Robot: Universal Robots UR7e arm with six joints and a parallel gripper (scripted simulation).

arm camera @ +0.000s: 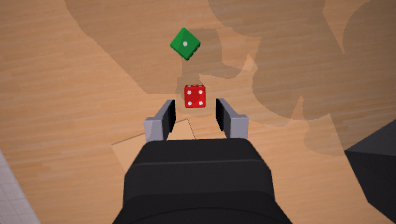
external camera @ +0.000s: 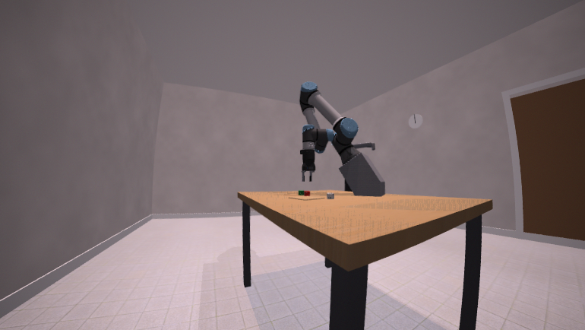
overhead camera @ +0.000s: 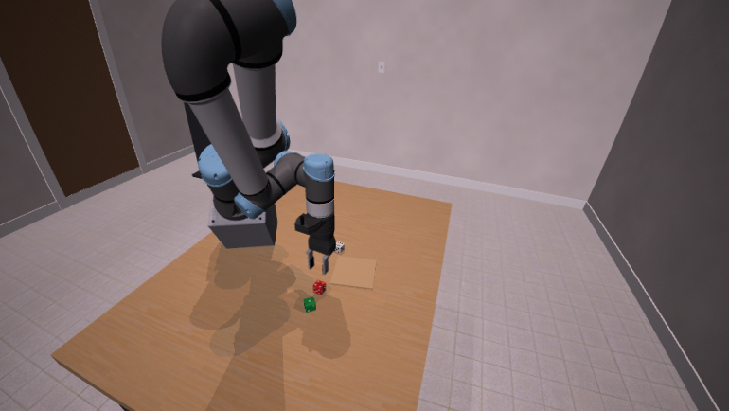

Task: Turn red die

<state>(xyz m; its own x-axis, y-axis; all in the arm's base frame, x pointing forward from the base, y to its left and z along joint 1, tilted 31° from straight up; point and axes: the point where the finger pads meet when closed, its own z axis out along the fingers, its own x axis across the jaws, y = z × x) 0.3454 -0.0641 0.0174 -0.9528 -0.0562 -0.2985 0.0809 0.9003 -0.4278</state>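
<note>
The red die is 9 cm below my hand. From my hand the other things lie so: white die (21 cm to the left, 9 cm below, 3 cm behind); then green die (9 cm below, 7 cm to the right); then tan mat (12 cm to the left, 11 cm below, 7 cm ahead).
</note>
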